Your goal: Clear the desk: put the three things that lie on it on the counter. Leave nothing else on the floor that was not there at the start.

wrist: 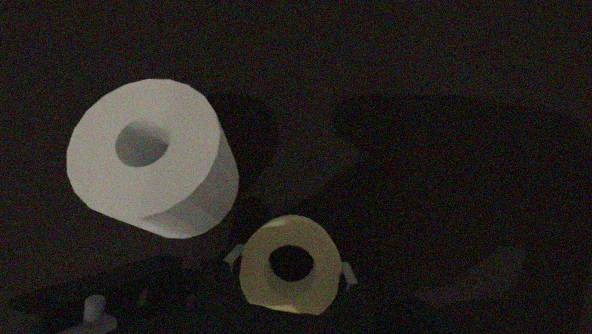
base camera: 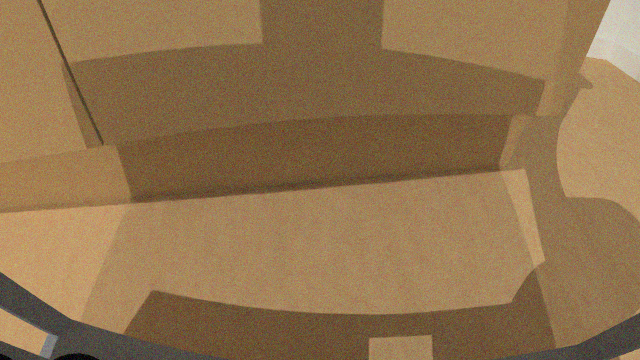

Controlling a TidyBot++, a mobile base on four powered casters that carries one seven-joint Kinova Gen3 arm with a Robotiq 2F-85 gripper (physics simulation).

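Places are measured from the arm's base along level axes (x ahead, y up, z right), in centimetres.
Pixels of known places: gripper, fingertip midpoint: (wrist: pixel 290 270).
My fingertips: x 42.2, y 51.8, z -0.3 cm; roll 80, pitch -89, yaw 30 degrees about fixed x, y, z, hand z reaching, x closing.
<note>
Behind a point stands the place of what it marks.
My gripper (wrist: pixel 290 270) @[x 42.2, y 51.8, z -0.3 cm] is shut on a pale yellow roll with a round hole (wrist: pixel 327 265) @[x 42.6, y 54.7, z 1.4 cm], with one fingertip at each side of it. A white paper roll (wrist: pixel 185 180) @[x 44.8, y 57.4, z -5.4 cm] stands upright on the dark counter top (wrist: pixel 400 50) @[x 60.6, y 51.4, z 5.6 cm], to the upper left of the held roll in the wrist view. There is a gap between the two rolls. The wrist view is dim, and whether the held roll touches the counter top cannot be told. The desk does not show in either view.
In the base view the wooden cabinet front (base camera: pixel 165 25) @[x 36.1, y -11.9, z -14.5 cm] rises across the top, close ahead, with a thin door gap at left. Wooden floor (base camera: pixel 325 240) @[x 34.2, y -39.6, z -0.3 cm] with broad shadows lies before it. A pale wall (base camera: pixel 622 30) @[x 126.1, y -25.1, z 124.4 cm] shows at upper right. The base's dark rim (base camera: pixel 30 295) @[x 18.9, y -39.6, z -43.0 cm] crosses the lower left.
</note>
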